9 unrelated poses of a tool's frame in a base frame.
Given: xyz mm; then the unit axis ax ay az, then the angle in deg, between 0 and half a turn.
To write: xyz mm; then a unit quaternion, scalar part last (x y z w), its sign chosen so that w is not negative. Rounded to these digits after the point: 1 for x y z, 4 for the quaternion.
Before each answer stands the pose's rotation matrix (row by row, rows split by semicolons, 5 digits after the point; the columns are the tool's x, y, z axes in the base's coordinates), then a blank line. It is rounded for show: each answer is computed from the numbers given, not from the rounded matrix.
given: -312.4, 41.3, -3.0, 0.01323, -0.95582, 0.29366, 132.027
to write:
-0.66919 -0.23925 -0.70352; 0.19703 0.85574 -0.47843; 0.71650 -0.45877 -0.52551

-312.4, 41.3, -3.0, 0.0121, -0.8733, 0.2683, 0.4065
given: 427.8, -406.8, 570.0, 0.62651, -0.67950, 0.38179, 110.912
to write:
0.17568 -0.93431 -0.31017; -0.22102 0.26959 -0.93727; 0.95931 0.23322 -0.15914

427.8, -406.8, 570.0, 0.5161, -0.5597, 0.3145, 0.5670
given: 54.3, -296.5, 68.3, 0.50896, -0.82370, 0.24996, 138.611
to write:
-0.29686 -0.89902 -0.32194; -0.56849 0.43726 -0.69687; 0.76727 -0.02385 -0.64088

54.3, -296.5, 68.3, 0.4761, -0.7706, 0.2338, 0.3534
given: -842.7, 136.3, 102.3, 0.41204, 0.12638, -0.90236, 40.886
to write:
0.79744 0.60335 -0.00799; -0.57794 0.75991 -0.29753; -0.17344 0.24188 0.95468

-842.7, 136.3, 102.3, 0.1439, 0.0441, -0.3152, 0.9370
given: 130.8, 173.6, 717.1, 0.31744, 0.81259, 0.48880, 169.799
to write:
-0.78425 0.42525 0.45179; 0.59839 0.32598 0.73189; 0.16397 0.84433 -0.51012

130.8, 173.6, 717.1, 0.3162, 0.8094, 0.4869, 0.0889
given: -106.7, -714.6, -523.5, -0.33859, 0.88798, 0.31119, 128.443
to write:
-0.43581 -0.73133 0.52462; -0.24386 0.65703 0.71333; -0.86637 0.18295 -0.46469

-106.7, -714.6, -523.5, -0.3049, 0.7996, 0.2802, 0.4349
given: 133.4, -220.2, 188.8, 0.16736, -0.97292, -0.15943, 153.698
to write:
-0.84335 -0.23815 -0.48171; -0.37944 0.89868 0.22001; 0.38050 0.36832 -0.84827

133.4, -220.2, 188.8, 0.1630, -0.9474, -0.1552, 0.2275
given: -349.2, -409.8, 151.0, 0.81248, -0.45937, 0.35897, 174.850
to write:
0.32161 -0.77717 0.54090; -0.71273 -0.57478 -0.40206; 0.62337 -0.25620 -0.73877

-349.2, -409.8, 151.0, 0.8117, -0.4589, 0.3586, 0.0449
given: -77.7, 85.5, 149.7, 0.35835, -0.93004, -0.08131, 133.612
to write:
-0.47278 -0.50430 -0.72261; -0.62204 0.77184 -0.13167; 0.62414 0.38724 -0.67860

-77.7, 85.5, 149.7, 0.3294, -0.8549, -0.0747, 0.3938
